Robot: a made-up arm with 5 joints.
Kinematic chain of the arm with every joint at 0, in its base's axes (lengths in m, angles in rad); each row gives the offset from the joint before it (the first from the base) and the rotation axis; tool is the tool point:
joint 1: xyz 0 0 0.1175 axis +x
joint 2: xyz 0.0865 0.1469 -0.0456 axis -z
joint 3: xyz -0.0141 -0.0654 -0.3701 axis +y
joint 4: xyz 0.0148 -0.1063 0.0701 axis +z
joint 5: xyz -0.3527 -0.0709 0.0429 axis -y
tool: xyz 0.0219 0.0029 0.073
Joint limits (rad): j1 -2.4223..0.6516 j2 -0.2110..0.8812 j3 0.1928..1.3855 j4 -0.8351..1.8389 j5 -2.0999..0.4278
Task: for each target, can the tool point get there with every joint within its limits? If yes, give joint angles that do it. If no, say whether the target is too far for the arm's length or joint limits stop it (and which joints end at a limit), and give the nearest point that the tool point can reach.
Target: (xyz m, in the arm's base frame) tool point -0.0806 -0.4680 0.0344
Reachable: yes | joints -0.7457 0.5399 0.6719 1.4572 -1.6193
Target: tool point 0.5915 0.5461 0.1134
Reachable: no: joint limits stop it (at a limit: joint 2, joint 3, joint 4) | nearest point 0.1971 0.2424 0.1157 | short by 0.498 m
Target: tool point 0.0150 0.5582 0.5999
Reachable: no: joint limits stop it (at a limit: joint 1, joint 3, joint 5) | nearest point 0.0433 0.1456 0.5401 | short by 0.418 m
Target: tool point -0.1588 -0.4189 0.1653
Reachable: yes | joints -1.0566 0.5963 0.9665 1.1466 -1.8909
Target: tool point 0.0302 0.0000 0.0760
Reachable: yes | joints 0.0224 0.2289 1.0300 -0.2455 0.0269
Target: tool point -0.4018 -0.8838 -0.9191
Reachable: no: too far | nearest point -0.1726 -0.4189 -0.3738 | short by 0.752 m
